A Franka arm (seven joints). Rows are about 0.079 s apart.
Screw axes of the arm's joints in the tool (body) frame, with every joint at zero. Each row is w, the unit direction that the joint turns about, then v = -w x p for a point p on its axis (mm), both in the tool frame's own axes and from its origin. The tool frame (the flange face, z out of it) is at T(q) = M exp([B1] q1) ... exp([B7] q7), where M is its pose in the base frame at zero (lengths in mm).
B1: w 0 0 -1 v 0 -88 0
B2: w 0 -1 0 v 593 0 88
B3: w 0 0 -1 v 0 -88 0
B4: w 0 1 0 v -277 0 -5.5
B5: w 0 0 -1 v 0 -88 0
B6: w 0 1 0 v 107 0 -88
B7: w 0 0 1 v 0 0 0
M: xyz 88 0 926 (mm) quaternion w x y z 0 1 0 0
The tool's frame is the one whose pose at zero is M.
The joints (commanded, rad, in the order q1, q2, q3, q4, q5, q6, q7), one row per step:
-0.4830 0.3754 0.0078 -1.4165 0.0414 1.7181 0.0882
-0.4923 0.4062 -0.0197 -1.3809 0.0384 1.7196 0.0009
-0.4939 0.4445 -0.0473 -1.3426 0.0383 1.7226 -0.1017
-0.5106 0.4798 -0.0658 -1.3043 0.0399 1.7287 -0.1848
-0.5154 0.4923 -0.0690 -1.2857 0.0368 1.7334 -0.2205
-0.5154 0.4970 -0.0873 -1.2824 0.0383 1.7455 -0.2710
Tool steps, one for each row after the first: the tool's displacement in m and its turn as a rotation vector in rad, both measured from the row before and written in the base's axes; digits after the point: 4 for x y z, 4 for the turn. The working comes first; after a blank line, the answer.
Tool pose at each row, in the base's axes (x y z in m, rotation vector in rad; the steps are taken from these numbers as rounded here):
0.5929 -0.3016 0.4799 -2.9581 0.8689 0.0987
0.5904 -0.3252 0.4762 -2.9909 0.7933 0.0892
0.5911 -0.3443 0.4688 -3.0282 0.6812 0.0859
0.5885 -0.3673 0.4634 -3.0528 0.6067 0.0736
0.5893 -0.3738 0.4640 -3.0695 0.5636 0.0604
0.5858 -0.3834 0.4636 -3.0891 0.5130 0.0483

-0.0025 -0.0236 -0.0037 -0.0111 -0.0049 0.0529
0.0007 -0.0191 -0.0074 -0.0080 -0.0020 0.0761
-0.0026 -0.0230 -0.0054 -0.0087 -0.0072 0.0502
0.0008 -0.0065 0.0006 -0.0089 -0.0074 0.0292
-0.0035 -0.0096 -0.0004 -0.0110 -0.0063 0.0342

